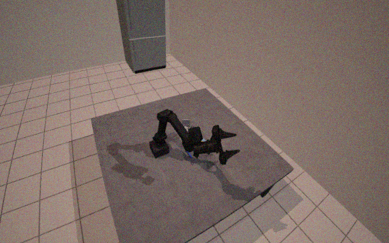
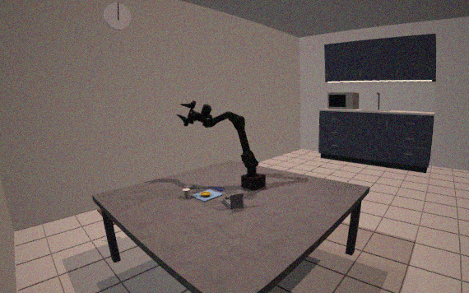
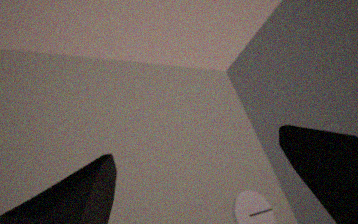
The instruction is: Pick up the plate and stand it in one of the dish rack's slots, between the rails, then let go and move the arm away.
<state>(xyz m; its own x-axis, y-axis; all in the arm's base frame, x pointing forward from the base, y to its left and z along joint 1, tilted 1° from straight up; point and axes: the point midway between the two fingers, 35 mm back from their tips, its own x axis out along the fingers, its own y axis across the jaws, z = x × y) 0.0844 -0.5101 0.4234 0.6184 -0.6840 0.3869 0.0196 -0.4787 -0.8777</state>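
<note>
My gripper tip is 50 cm above the yellow plate, 38 cm to the right of it and 19 cm short of it. The rest, counted from my gripper tip: grey dish rack 58 cm to the left, 49 cm below, 20 cm ahead; then mat 51 cm below, 38 cm to the left, 18 cm ahead; then pale cup 49 cm below, 29 cm to the left, 26 cm ahead.
</note>
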